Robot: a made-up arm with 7 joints.
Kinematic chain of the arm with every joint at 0, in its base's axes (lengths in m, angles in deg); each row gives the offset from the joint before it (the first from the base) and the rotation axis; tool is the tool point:
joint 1: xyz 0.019 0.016 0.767 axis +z
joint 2: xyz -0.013 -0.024 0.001 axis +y
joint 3: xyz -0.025 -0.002 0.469 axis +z
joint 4: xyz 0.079 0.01 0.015 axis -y
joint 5: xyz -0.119 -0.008 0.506 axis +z
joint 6: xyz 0 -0.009 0.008 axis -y
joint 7: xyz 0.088 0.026 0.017 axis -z
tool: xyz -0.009 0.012 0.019
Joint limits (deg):
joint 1: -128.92..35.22
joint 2: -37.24..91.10
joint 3: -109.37..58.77
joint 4: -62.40..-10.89
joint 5: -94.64..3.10
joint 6: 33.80..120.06
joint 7: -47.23..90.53
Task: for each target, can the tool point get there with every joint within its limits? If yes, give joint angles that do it. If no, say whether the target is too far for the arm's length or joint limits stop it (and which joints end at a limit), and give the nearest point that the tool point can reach.
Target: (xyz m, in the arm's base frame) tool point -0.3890 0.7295 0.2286
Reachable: no: joint limits stop it (at a limit: joint 1, joint 2, joint 4, joint 6, joint 7) | nearest point 0.3960 0.8481 0.4521 | short by 0.825 m
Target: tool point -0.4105 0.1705 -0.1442
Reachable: no: joint limits stop it (at a limit: joint 1, joint 2, joint 4, joint 6, joint 7) | nearest point -0.6754 -0.4307 0.2393 | short by 0.761 m
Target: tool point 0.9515 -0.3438 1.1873
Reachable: yes | joints -16.57 59.48 -19.57 -18.33 -58.45 59.34 4.24
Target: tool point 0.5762 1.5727 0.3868
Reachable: no: too far | nearest point 0.4928 0.9037 0.5168 | short by 0.687 m
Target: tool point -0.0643 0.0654 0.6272
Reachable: no: joint limits stop it (at a limit: joint 1, joint 2, joint 4, joint 5, joint 6) | nearest point -0.6673 -0.4567 0.2782 | short by 0.871 m
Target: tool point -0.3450 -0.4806 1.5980
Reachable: yes | joints -87.87 7.08 -43.59 -58.52 -55.80 73.33 32.10
